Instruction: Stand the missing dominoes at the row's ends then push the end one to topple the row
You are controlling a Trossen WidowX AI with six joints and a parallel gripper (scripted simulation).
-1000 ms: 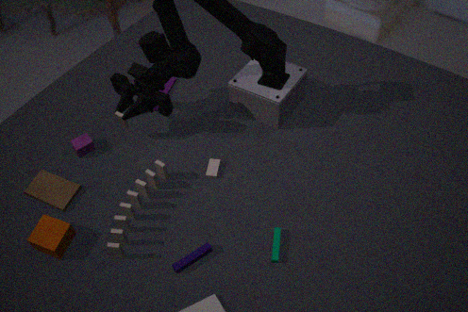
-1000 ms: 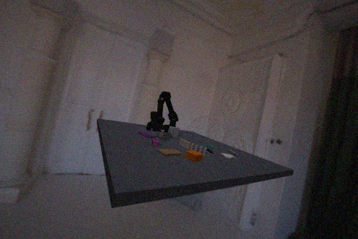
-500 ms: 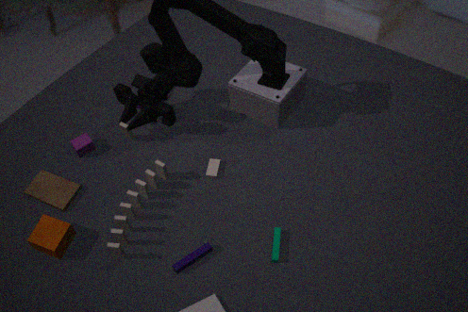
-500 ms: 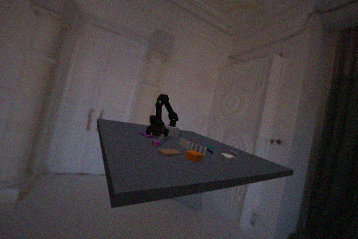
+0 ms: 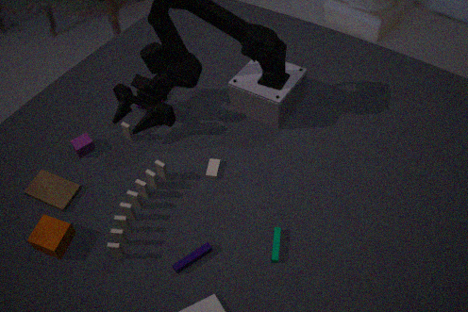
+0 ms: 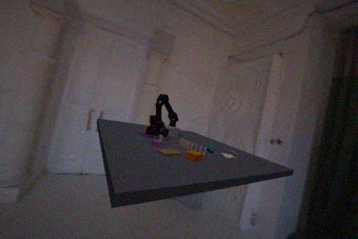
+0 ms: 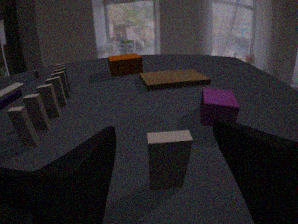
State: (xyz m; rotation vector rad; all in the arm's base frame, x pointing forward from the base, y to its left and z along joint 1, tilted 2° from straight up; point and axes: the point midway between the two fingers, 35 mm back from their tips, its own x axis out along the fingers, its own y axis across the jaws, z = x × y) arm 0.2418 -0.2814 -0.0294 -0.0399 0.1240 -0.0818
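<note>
Now: gripper tip 9 cm to the left of the purple cube, 7 cm short of it and 3 cm above it. Round my gripper tip: purple plate 19 cm behind, 4 cm to the right, 4 cm below; orange block 32 cm ahead, 3 cm to the left, 3 cm below; tan flat block 22 cm ahead, 7 cm to the right, 4 cm below.
</note>
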